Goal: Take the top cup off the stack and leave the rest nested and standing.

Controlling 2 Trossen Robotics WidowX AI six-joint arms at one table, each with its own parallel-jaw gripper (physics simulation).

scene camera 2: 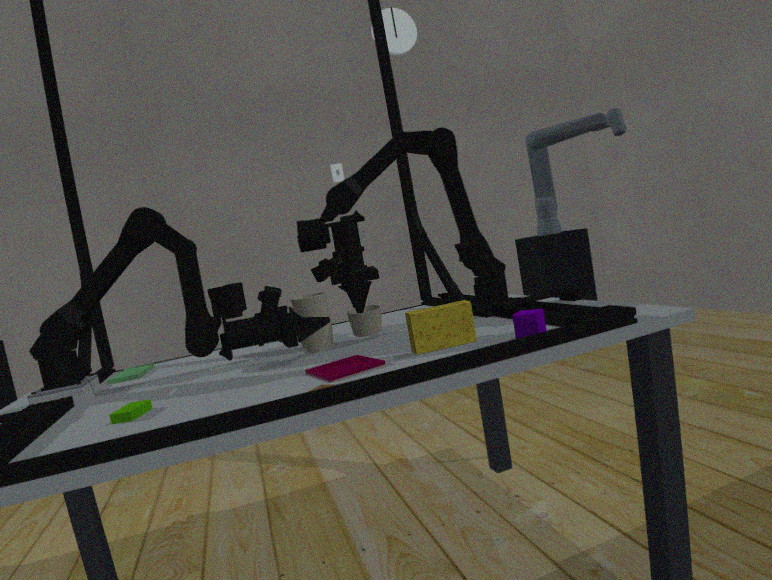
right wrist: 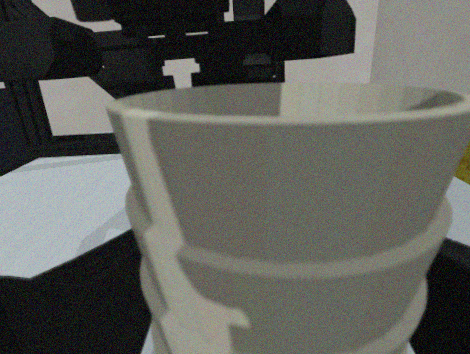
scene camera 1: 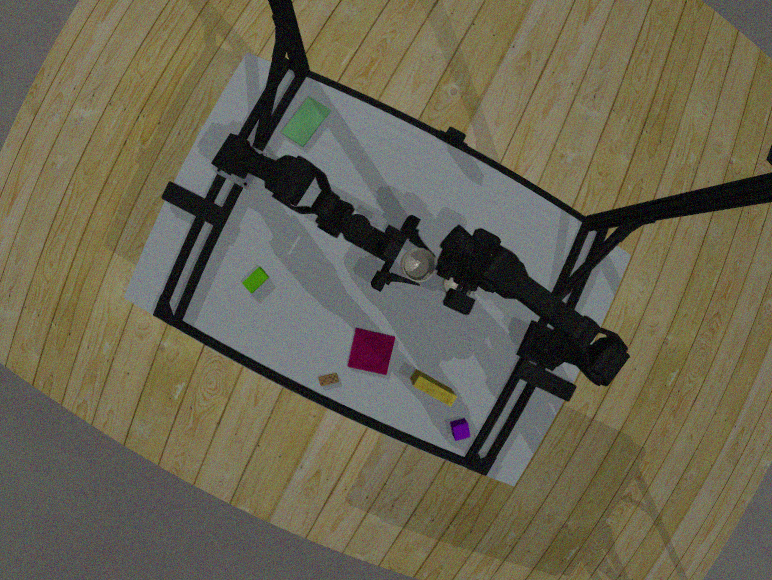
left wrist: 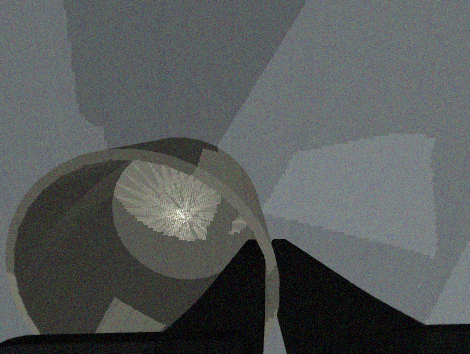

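Seen in the pictures: left gripper, fingertip midpoint: (left wrist: 265, 253); right gripper, fingertip midpoint: (scene camera 2: 326, 317) (scene camera 1: 427, 271); left arm's base at its link origin: (scene camera 2: 493, 301) (scene camera 1: 542, 345); right arm's base at its link origin: (scene camera 2: 64, 384) (scene camera 1: 240, 162).
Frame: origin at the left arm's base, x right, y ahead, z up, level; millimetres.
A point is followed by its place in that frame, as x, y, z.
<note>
The stack of beige cups (scene camera 1: 417, 265) @[48, 395, 44] (scene camera 2: 317, 329) (right wrist: 269, 193) stands upright and nested in the middle of the table. My right gripper (scene camera 1: 406, 257) (scene camera 2: 310, 327) reaches in low from the left and is shut on the stack's side. The top cup (scene camera 2: 364, 321) @[15, 299, 20] (left wrist: 174, 218) @[47, 285, -8] is off the stack and sits apart on the table to the right of it. My left gripper (scene camera 2: 360, 304) @[81, 288, 27] (left wrist: 265, 253) @[81, 288, 27] (scene camera 1: 448, 282) points straight down into this cup and is shut on its rim. In scene camera 1 the left arm hides the cup.
A magenta flat square (scene camera 1: 371, 351) @[-187, 405, -13] (scene camera 2: 345, 367) @[-206, 407, -13], a yellow sponge (scene camera 1: 433, 387) @[-199, 239, 48] (scene camera 2: 440, 326) @[-220, 238, 17], a purple cube (scene camera 1: 460, 429) @[-282, 115, 18] (scene camera 2: 529, 322) @[-305, 120, 5] and a small tan block (scene camera 1: 329, 379) @[-296, 472, -13] lie along the front. A green block (scene camera 1: 255, 280) @[-144, 738, -6] (scene camera 2: 131, 411) @[-173, 735, -8] and a pale green slab (scene camera 1: 306, 121) @[274, 794, -12] lie left.
</note>
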